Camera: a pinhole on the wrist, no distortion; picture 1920 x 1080 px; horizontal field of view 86.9 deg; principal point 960.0 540.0 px. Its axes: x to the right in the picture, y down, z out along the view. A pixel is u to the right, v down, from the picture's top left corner.
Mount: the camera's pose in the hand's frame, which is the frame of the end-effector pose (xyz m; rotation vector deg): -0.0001 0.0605 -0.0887 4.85 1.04 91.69
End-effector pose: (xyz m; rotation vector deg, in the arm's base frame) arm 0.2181 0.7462 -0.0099 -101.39 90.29 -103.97
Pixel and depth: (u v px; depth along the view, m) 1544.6 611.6 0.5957
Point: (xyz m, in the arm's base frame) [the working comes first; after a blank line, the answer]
In the camera's frame: 0.3436 0.0421 0.5957

0.4403 0.3065 -0.4264
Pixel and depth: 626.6 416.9 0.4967
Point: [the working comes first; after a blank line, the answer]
In the camera's frame: -0.1634 -0.0603 0.4967

0.5699 0.5131 0.0404
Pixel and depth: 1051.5 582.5 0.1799
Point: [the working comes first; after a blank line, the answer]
In the camera's frame: 0.0162 0.0075 0.1799

0.2540 0.6635 -0.0813
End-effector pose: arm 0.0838 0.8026 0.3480 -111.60 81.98 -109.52
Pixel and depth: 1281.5 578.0 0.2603
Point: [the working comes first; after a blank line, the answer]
In the camera's frame: 0.0826 0.0098 0.2603

0.1524 0.6306 0.2306
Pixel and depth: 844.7 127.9 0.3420
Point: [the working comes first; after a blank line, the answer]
In the camera's frame: -0.0389 -0.1391 0.3420

0.2409 0.5647 0.4078
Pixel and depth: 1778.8 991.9 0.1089
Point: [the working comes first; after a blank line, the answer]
In the camera's frame: 0.0880 0.0486 0.1089

0.0361 0.7348 0.2213
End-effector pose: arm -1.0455 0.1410 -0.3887 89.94 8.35 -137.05
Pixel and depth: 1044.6 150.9 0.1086
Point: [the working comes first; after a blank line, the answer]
In the camera's frame: 0.0091 -0.0417 0.1086

-1.0600 0.0650 -0.4214
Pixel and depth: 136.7 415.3 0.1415
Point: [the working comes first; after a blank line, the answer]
In the camera's frame: -0.1150 -0.0174 0.1415

-1.1144 0.1820 -0.4011
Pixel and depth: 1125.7 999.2 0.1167
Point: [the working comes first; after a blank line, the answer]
In the camera's frame: 0.0191 0.0529 0.1167

-1.0360 0.0716 -0.3292
